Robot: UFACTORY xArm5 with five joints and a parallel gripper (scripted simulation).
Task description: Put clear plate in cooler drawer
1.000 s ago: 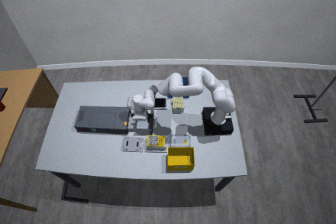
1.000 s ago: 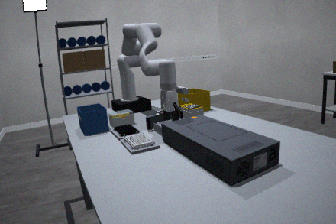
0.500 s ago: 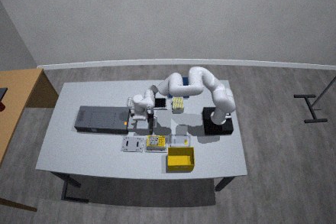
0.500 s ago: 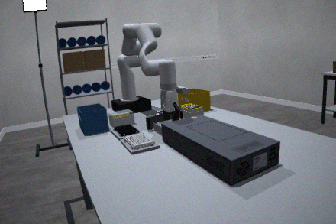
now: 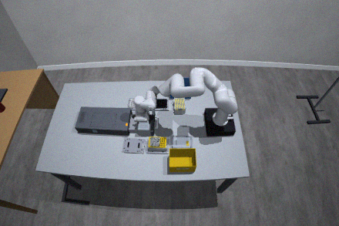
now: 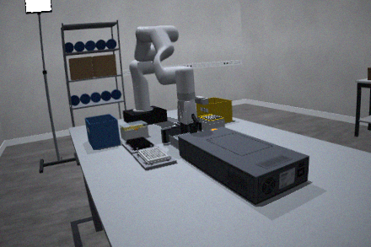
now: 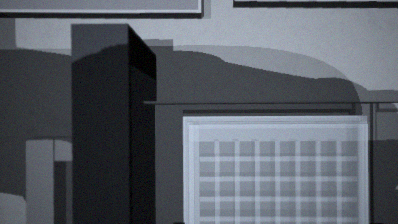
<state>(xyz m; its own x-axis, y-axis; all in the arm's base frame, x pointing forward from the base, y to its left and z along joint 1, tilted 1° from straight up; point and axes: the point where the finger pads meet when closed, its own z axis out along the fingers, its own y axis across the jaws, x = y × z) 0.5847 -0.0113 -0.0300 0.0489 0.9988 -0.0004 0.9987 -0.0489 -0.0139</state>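
The cooler drawer lies 3 cm ahead of my hand and 1 cm below it. Also, from my hand: grey work nest N1: 18 cm to the left, 8 cm ahead, 4 cm below; cooler CD: 18 cm ahead, 1 cm to the right, 1 cm below; clear plate: 1 cm below.
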